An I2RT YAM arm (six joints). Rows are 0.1 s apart.
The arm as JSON. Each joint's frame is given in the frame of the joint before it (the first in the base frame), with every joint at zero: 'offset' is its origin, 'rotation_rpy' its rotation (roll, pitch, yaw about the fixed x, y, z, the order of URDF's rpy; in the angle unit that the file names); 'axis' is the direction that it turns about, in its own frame. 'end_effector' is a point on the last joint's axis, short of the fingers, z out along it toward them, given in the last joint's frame.
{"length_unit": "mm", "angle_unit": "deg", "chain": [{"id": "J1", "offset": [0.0, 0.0, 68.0], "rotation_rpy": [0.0, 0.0, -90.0], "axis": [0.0, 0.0, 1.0]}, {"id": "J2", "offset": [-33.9, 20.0, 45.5], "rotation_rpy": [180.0, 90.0, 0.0], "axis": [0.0, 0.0, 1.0]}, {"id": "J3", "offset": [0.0, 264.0, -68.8], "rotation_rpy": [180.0, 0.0, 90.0], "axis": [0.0, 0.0, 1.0]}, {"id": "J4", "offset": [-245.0, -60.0, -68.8], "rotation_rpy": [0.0, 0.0, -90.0], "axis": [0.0, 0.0, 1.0]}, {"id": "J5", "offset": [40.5, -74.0, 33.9], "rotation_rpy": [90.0, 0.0, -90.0], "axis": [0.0, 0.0, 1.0]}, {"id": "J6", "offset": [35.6, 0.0, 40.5], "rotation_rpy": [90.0, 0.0, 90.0], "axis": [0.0, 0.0, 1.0]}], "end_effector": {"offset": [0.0, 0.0, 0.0], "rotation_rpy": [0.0, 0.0, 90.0]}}
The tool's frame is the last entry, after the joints.
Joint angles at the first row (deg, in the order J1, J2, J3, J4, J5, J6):
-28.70, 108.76, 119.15, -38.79, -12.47, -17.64
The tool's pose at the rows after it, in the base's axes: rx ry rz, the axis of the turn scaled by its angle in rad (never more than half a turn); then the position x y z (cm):
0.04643 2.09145 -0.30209 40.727 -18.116 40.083
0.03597 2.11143 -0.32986 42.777 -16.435 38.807
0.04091 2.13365 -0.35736 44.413 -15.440 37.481
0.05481 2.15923 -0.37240 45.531 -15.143 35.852
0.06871 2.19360 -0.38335 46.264 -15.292 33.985
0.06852 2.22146 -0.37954 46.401 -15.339 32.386
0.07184 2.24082 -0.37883 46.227 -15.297 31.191
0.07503 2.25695 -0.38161 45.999 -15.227 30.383
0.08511 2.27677 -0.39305 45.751 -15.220 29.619
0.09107 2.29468 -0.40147 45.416 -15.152 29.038
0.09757 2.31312 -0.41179 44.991 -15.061 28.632
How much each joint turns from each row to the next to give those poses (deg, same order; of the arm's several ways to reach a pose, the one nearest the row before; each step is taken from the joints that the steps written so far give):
4.08, 2.79, 0.86, 0.97, 4.49, 0.24
3.29, 2.40, 0.65, 1.02, 3.95, 0.34
2.10, 2.52, 0.91, 0.61, 3.27, 0.46
0.92, 1.90, -0.50, 1.05, 1.97, 0.54
0.20, 1.52, -1.36, 1.01, 1.25, 0.24
0.00, 0.09, -3.01, 1.52, 0.11, -0.07
0.00, -0.61, -3.28, 1.59, 0.23, 0.06
0.03, -0.57, -2.41, 0.95, 0.36, 0.01
-0.03, -0.43, -2.03, 0.54, 0.85, 0.08
0.00, -0.63, -1.95, 0.35, 0.64, 0.01
0.00, -0.80, -1.79, 0.00, 0.72, 0.00

